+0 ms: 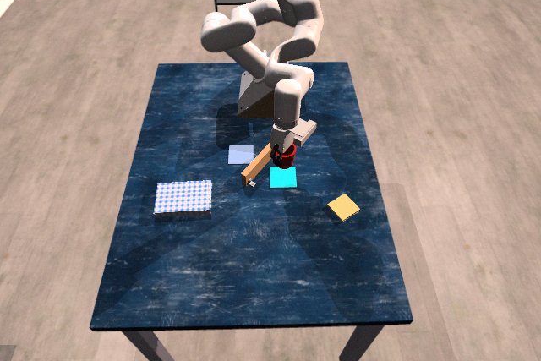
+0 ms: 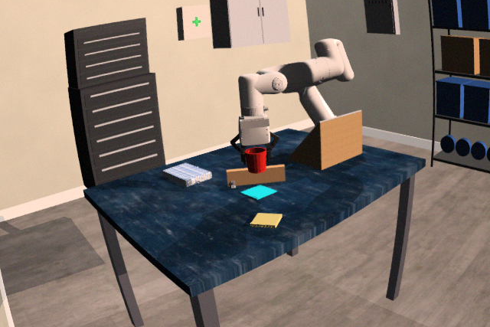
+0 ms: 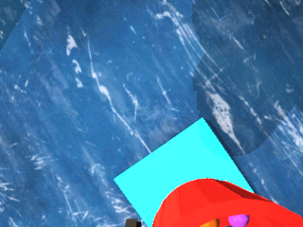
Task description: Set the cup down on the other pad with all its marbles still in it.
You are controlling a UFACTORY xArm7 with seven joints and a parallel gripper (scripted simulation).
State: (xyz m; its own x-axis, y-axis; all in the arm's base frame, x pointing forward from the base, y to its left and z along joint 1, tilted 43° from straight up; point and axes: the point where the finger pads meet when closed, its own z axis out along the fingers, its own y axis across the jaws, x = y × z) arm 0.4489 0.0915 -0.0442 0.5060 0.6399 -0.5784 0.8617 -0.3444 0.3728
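Now: hand 11 cm above the wooden rail, 8 cm to the left of it and 5 cm past it. Also, from my hand: red cup (2 cm below); then pale blue pad (16 cm to the right, 13 cm below, 9 cm behind); then yellow marble (3 cm below, 1 cm to the left, 1 cm ahead).
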